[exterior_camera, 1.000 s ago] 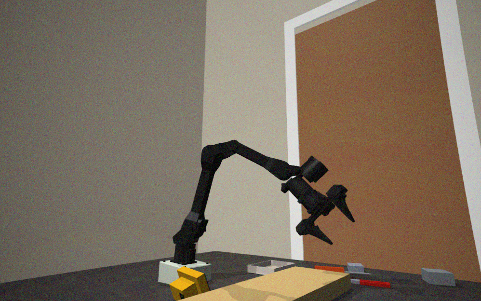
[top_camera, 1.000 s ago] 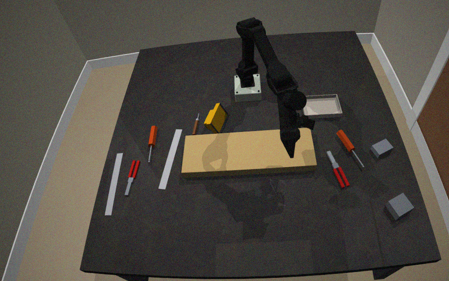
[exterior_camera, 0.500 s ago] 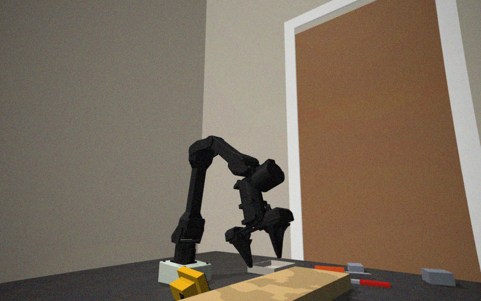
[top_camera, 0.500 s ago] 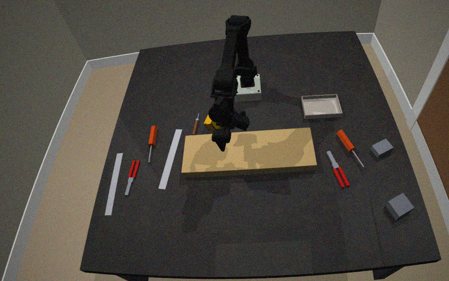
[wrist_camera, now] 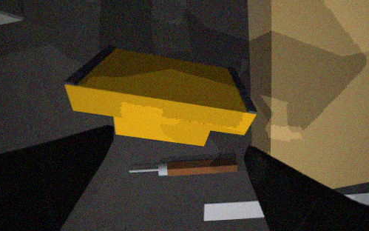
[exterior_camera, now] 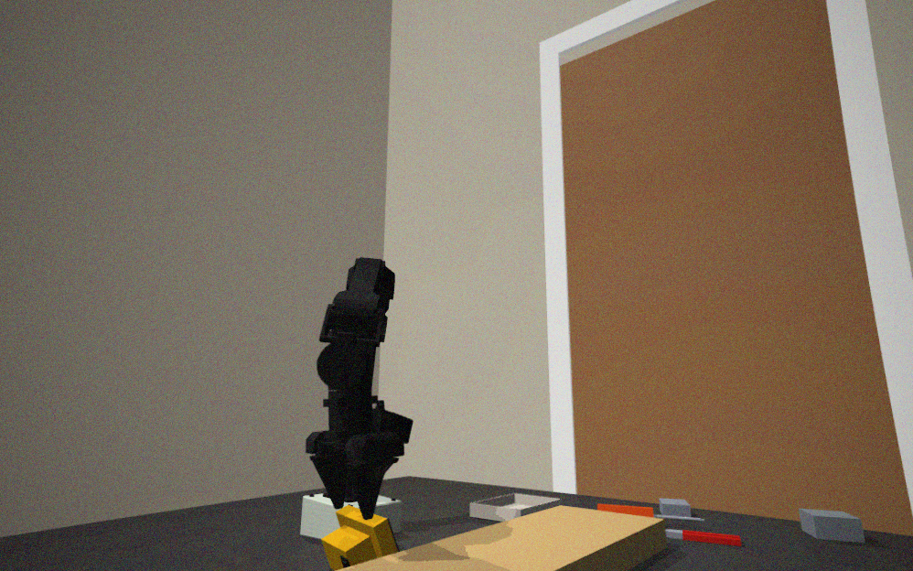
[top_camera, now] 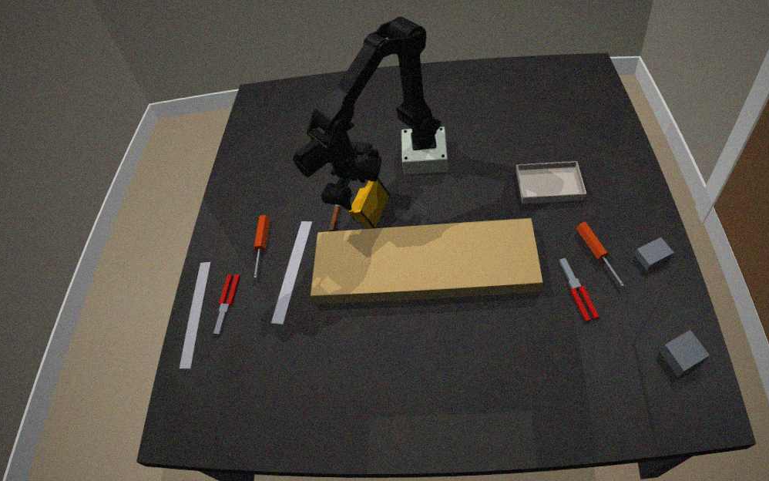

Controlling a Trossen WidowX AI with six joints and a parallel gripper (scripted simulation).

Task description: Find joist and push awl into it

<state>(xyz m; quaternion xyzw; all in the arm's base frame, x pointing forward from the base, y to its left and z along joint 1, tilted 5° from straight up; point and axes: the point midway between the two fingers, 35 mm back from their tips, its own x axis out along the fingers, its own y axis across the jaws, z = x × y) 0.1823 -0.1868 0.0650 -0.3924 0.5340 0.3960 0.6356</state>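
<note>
My gripper tip is 5 cm above the yellow stud finder. The rest, counted from my gripper tip: white tray 2 cm behind, 50 cm to the left, 6 cm below; then awl 2 cm behind, 6 cm to the right, 7 cm below.
</note>
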